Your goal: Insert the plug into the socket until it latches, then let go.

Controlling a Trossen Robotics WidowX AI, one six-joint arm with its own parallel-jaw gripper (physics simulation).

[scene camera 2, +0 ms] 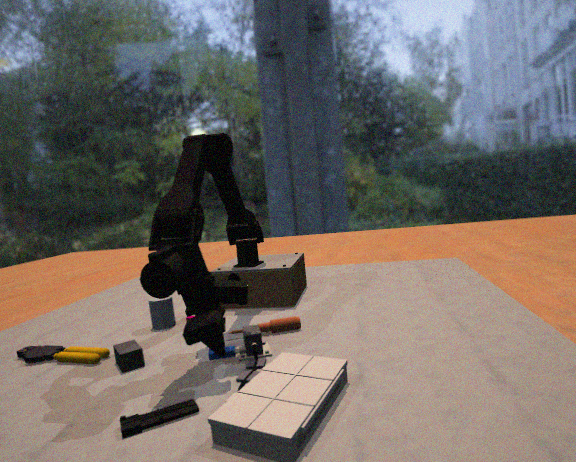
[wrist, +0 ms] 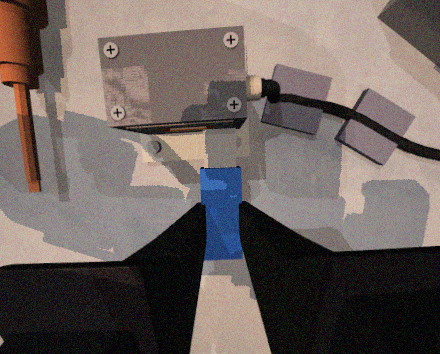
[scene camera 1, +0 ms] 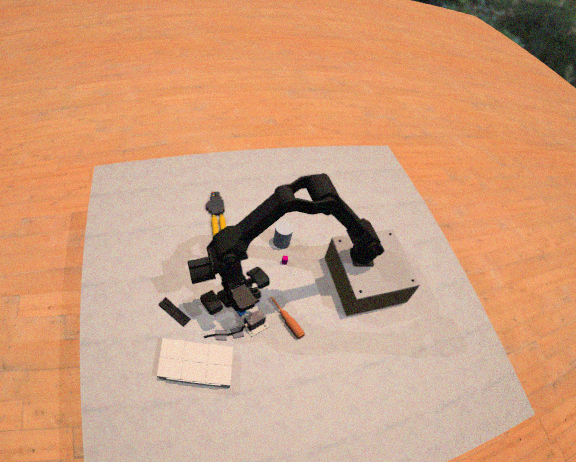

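The blue plug lies level, its front end toward the socket. My gripper is shut on the plug, one black fingertip on each side, low over the mat. The socket is a grey box with screws at its corners, on a pale base plate. In the wrist view a short shadowed stretch separates the blue body from the socket's dark-edged front, toward its right end. Shadow obscures the plug's tip there, and I cannot tell how far it reaches into the socket.
A black cable runs from the socket over two grey blocks. An orange screwdriver lies on the socket's other side. Nearby are a white-tiled box, a black bar and a dark cube.
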